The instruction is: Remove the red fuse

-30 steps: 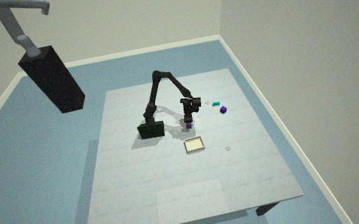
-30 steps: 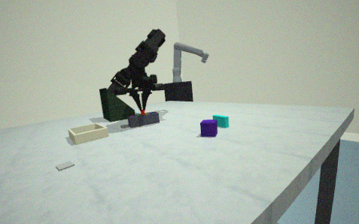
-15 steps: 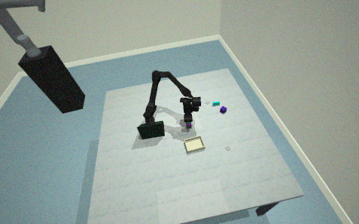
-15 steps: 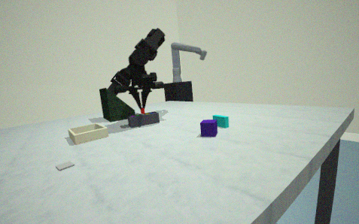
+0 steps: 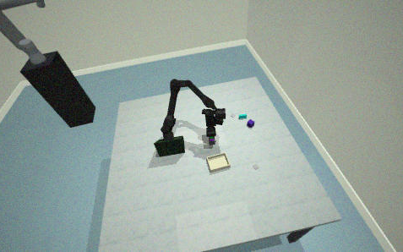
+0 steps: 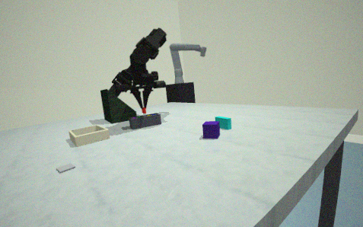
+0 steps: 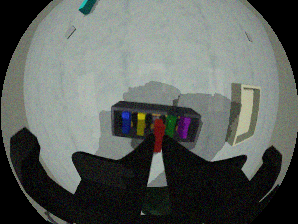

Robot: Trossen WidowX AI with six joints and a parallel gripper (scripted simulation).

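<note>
Now: gripper tip 210 mm to the left of the beige tray, 70 mm above it and 10 mm past it. The rest, counted from my gripper tip: purple cube (310 mm ahead, 50 mm below, 30 mm to the left); teal block (280 mm ahead, 120 mm to the left, 50 mm below); red fuse (10 mm below).
</note>
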